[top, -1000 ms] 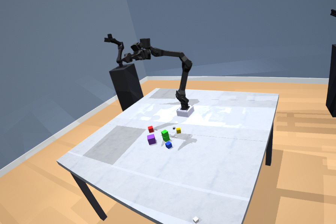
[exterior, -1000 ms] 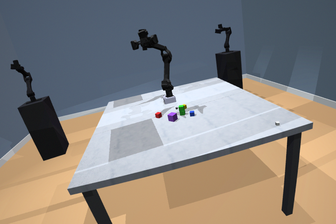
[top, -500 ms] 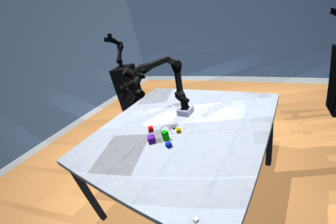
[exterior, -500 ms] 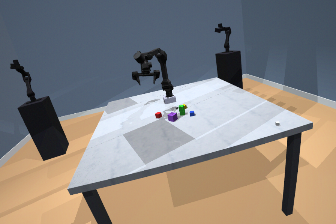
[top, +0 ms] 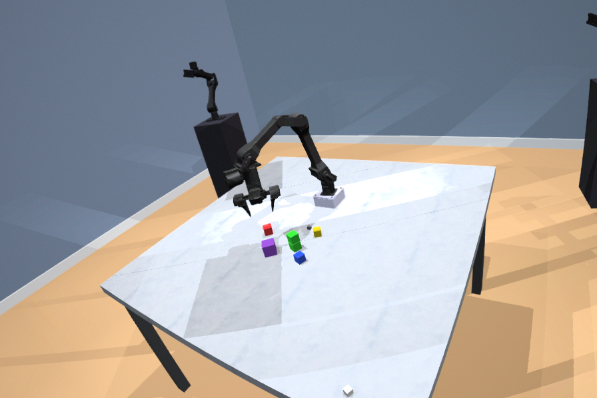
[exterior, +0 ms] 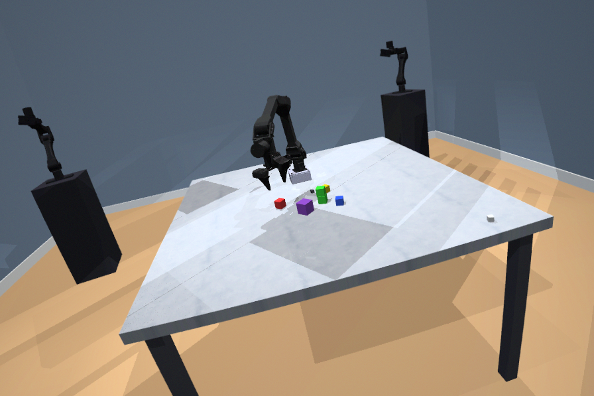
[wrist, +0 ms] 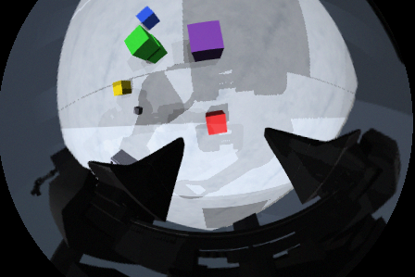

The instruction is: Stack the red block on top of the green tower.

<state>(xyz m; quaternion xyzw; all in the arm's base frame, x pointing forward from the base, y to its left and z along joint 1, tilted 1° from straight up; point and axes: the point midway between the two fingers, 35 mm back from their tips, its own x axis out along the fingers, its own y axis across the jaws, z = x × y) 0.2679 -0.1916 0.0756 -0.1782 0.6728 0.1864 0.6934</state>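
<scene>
The red block is 80 mm below my gripper tip and 10 mm behind it. From my gripper tip the other things lie so: tiny dark cube (170 mm to the left, 90 mm below, 60 mm behind); then purple block (110 mm ahead, 80 mm below, 70 mm to the left); then yellow block (220 mm to the left, 90 mm below, 20 mm behind).
</scene>
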